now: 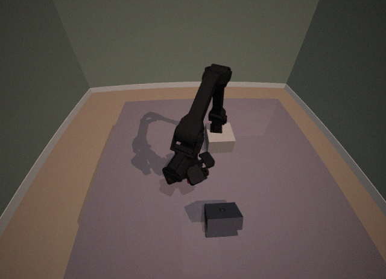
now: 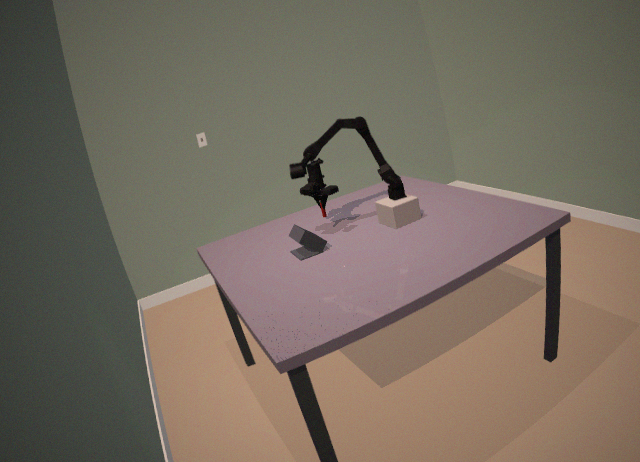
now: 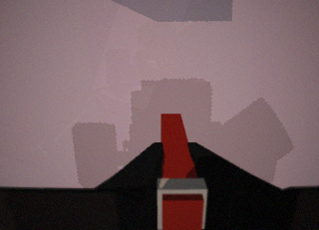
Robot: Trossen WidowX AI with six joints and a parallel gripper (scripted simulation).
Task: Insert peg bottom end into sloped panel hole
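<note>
The dark grey sloped panel is 12 cm ahead of my gripper tip, 14 cm to the left of it and 6 cm below it. Also, from my gripper tip: red peg: 2 cm above.
</note>
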